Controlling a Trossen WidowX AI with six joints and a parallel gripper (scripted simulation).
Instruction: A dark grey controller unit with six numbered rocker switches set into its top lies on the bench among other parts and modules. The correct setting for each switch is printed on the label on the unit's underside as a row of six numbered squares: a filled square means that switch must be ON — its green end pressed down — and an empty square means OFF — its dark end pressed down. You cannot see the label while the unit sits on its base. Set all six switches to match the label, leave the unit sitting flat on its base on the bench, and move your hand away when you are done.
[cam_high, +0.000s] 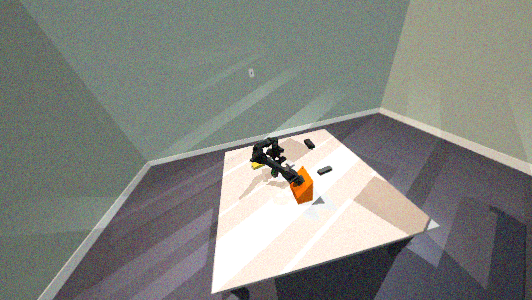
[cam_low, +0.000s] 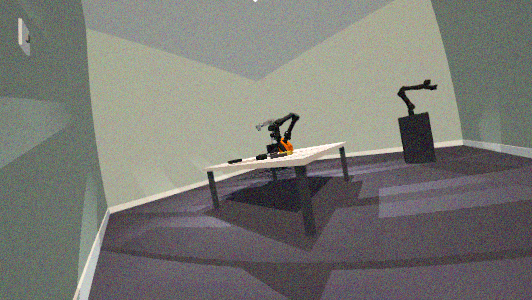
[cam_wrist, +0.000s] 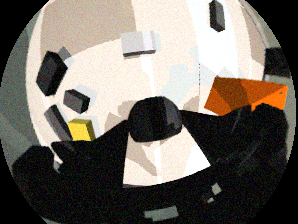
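My gripper tip is 70 mm short of the grey box, 130 mm to the left of it and 100 mm above it. Round my gripper tip: yellow block 160 mm ahead, 190 mm to the left, 100 mm below.
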